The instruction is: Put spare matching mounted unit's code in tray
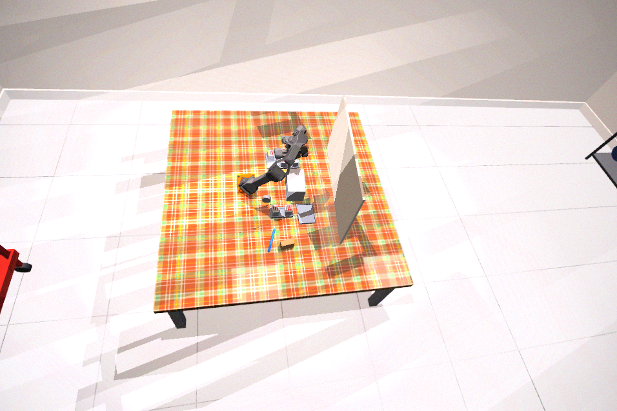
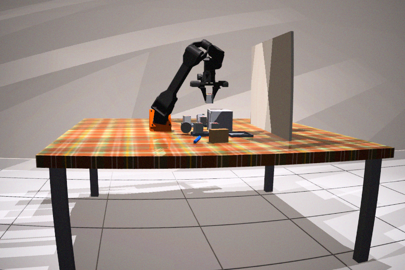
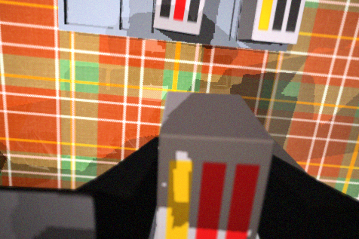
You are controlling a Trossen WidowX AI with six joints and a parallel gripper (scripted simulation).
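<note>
My gripper tip is now 27 cm to the left of the flat blue-grey tray, 13 cm above it and 11 cm short of it. From my gripper tip the other things lie so: grey rack 13 cm below, 10 cm to the left, 3 cm behind; mounted unit 10 cm to the right, 9 cm below, 4 cm ahead; black tape roll 20 cm to the right, 12 cm behind, 11 cm below.
</note>
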